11 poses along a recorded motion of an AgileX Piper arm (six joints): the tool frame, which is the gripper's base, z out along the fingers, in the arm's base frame.
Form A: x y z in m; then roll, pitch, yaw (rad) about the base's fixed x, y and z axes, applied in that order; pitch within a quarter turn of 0, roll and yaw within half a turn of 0.
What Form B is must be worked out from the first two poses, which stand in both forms.
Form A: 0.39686, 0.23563, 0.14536, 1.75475, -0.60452, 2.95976
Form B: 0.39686, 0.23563, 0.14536, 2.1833, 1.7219, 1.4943
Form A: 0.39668, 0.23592, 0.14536, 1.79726, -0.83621, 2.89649
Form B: 0.39668, 0.23592, 0.14536, 2.4199, 1.7219, 1.4950
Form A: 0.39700, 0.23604, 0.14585, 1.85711, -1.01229, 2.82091
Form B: 0.39700, 0.23604, 0.14585, 2.6016, 1.7210, 1.4948
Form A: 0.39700, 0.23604, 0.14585, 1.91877, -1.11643, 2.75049
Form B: 0.39700, 0.23604, 0.14585, 2.7111, 1.7210, 1.4948
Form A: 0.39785, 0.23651, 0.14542, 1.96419, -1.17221, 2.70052
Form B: 0.39785, 0.23651, 0.14542, 2.7706, 1.7201, 1.4950
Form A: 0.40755, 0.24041, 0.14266, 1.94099, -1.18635, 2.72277
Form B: 0.40755, 0.24041, 0.14266, 2.7809, 1.7069, 1.4973
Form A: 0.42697, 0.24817, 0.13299, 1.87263, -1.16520, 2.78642
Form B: 0.42697, 0.24817, 0.13299, 2.7525, 1.6884, 1.4943
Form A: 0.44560, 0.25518, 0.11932, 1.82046, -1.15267, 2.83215
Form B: 0.44560, 0.25518, 0.11932, 2.7350, 1.6713, 1.4903
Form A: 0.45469, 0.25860, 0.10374, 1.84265, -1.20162, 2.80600
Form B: 0.45469, 0.25860, 0.10374, 2.7848, 1.6678, 1.4895
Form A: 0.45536, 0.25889, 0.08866, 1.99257, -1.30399, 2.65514
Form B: 0.45536, 0.25889, 0.08866, 2.8972, 1.6789, 1.4928
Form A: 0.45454, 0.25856, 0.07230, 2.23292, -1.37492, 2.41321
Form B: 0.45454, 0.25856, 0.07230, 2.9864, 1.6907, 1.4952
